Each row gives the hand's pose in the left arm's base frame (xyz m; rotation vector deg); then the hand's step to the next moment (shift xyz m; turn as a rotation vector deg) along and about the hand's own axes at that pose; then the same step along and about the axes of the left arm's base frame.
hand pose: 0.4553 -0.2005 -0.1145 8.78 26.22 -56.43
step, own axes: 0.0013 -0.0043 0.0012 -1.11 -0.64 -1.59
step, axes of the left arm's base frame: -0.0026 -0.0038 0.0008 -1.53 1.02 -0.88
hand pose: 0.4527 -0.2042 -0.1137 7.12 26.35 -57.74
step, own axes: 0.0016 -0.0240 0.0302 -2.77 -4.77 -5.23
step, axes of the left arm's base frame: -0.0099 -0.0234 0.0290 -6.88 1.24 -3.00
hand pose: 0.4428 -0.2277 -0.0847 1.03 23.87 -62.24
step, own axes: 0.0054 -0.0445 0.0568 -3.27 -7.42 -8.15
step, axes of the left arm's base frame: -0.0180 -0.0380 0.0589 -10.29 1.04 -5.02
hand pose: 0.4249 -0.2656 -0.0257 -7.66 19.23 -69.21
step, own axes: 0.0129 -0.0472 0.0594 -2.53 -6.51 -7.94
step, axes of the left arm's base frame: -0.0189 -0.0333 0.0668 -9.18 0.66 -5.21
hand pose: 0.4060 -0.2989 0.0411 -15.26 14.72 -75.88
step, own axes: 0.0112 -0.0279 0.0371 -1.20 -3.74 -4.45
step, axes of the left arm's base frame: -0.0107 -0.0154 0.0439 -5.18 0.14 -2.90
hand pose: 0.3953 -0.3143 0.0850 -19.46 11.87 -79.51
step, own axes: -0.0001 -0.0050 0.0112 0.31 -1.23 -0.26
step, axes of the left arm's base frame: -0.0008 0.0006 0.0122 -1.17 -0.51 0.21
